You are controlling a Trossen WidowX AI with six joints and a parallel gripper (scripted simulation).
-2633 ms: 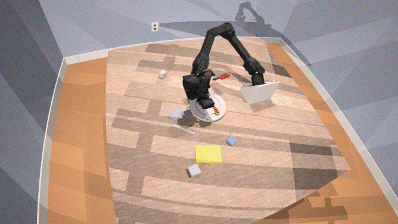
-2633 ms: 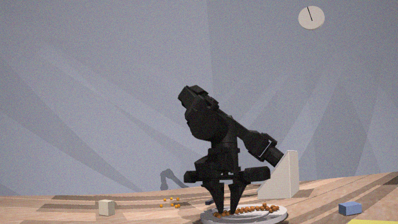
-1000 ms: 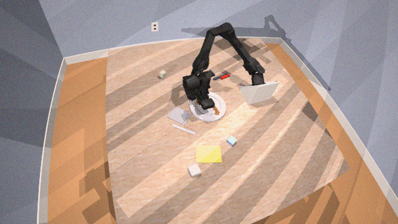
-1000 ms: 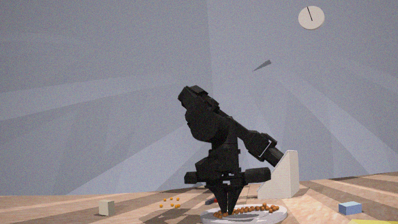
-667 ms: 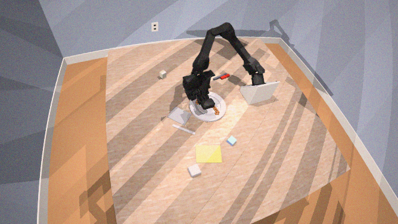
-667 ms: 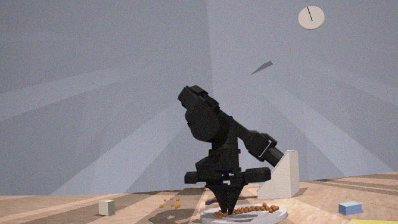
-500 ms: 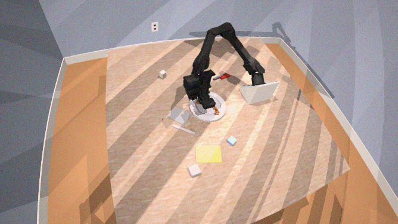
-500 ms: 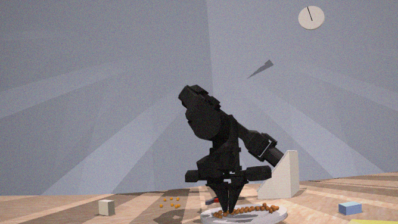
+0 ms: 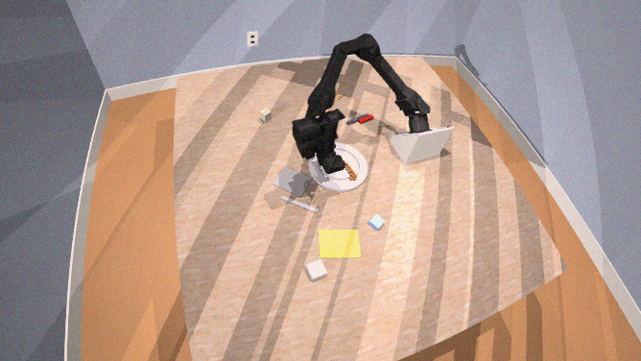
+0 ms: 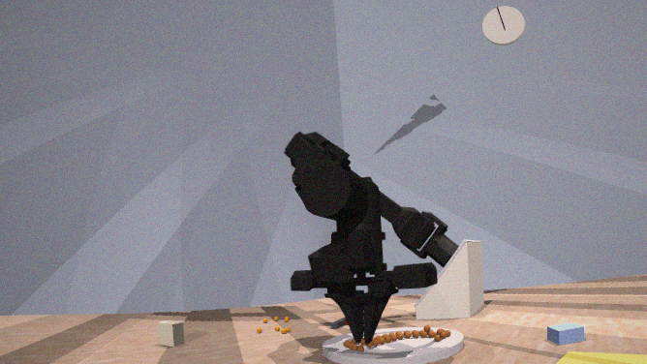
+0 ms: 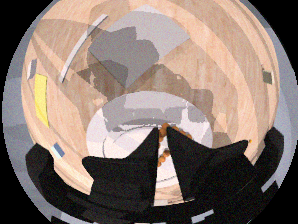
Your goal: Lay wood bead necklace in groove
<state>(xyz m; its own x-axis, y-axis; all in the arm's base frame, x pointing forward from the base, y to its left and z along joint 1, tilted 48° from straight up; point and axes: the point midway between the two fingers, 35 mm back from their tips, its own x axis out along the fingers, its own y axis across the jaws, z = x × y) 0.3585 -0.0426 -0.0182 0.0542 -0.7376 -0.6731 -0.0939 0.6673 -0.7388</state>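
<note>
Now: the grey sheet 100 mm ahead of my gripper tip, 30 mm to the left of it and 20 mm below it. The rest, counted from my gripper tip: yellow sheet: 280 mm to the left, 30 mm ahead, 20 mm below; blue block: 250 mm to the left, 100 mm behind, 10 mm below; stick: 120 mm to the left, 110 mm ahead, 20 mm below.
</note>
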